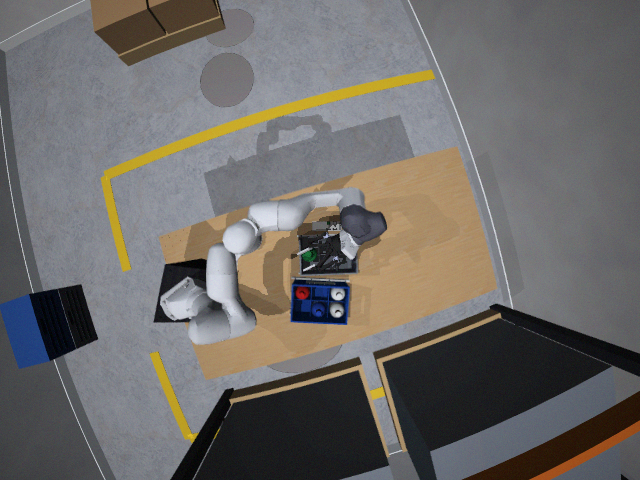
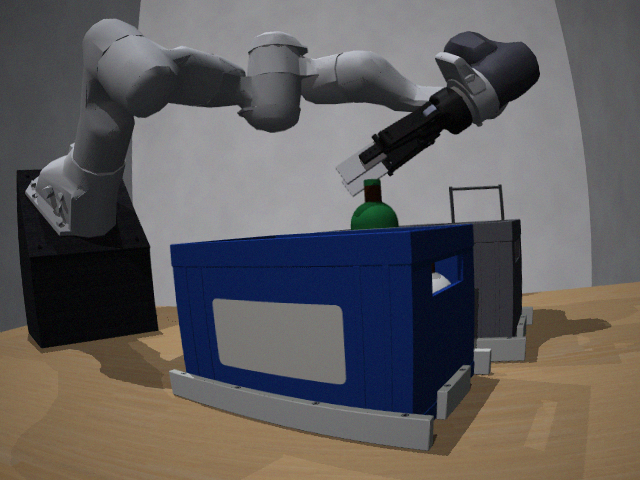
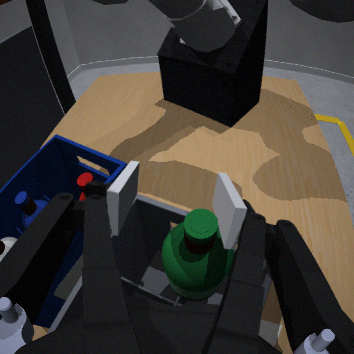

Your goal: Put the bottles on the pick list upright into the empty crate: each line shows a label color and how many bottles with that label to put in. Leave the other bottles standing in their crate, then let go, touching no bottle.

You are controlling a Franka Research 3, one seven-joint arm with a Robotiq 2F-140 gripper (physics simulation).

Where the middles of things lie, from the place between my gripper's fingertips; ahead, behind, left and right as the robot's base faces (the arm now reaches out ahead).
My hand is 70 mm above the green bottle (image 2: 373, 214), 40 mm short of it and 10 mm to the right of it.
